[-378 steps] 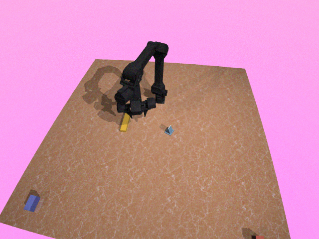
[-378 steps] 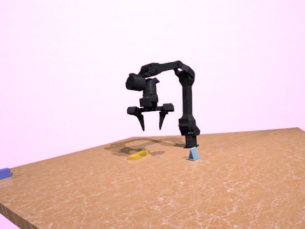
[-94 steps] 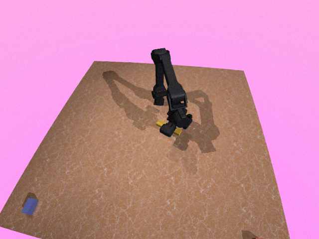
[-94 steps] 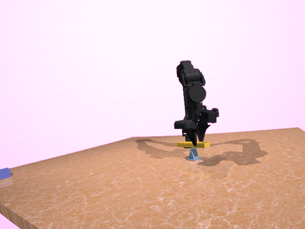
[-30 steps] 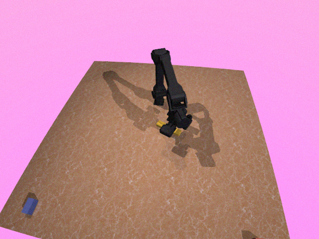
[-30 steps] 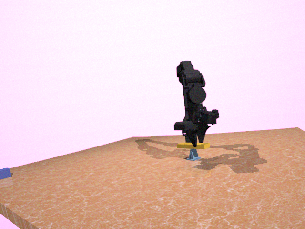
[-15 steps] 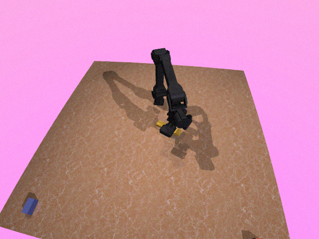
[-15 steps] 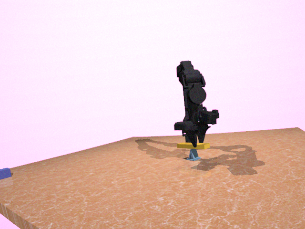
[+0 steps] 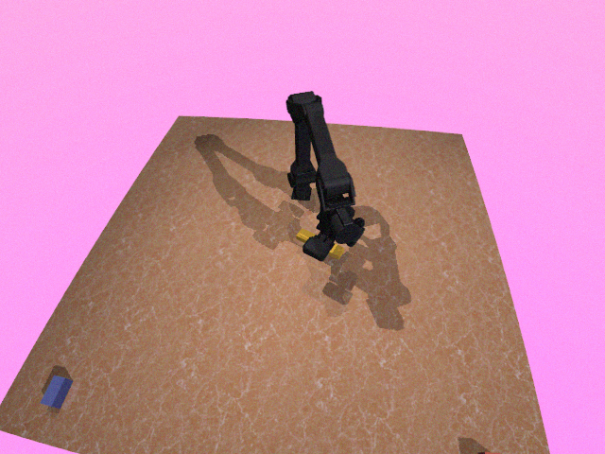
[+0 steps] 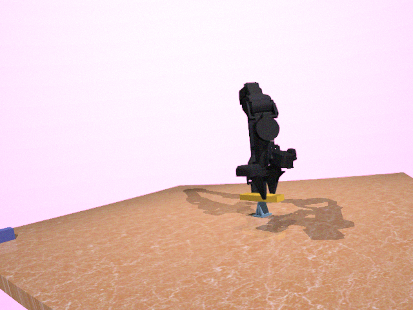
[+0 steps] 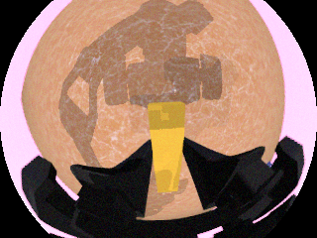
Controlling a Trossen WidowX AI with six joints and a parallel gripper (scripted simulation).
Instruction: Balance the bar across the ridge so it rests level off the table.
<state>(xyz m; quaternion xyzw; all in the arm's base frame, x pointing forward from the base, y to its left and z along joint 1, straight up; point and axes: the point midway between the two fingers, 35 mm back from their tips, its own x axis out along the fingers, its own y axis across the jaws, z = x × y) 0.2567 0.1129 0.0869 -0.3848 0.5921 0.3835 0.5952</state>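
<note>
The yellow bar is 30 mm to the right of my gripper tip and 10 mm behind it. From my gripper tip the other things lie so: blue block 610 mm to the right, 480 mm ahead, 40 mm below; red block 480 mm ahead, 390 mm to the left, 40 mm below.
</note>
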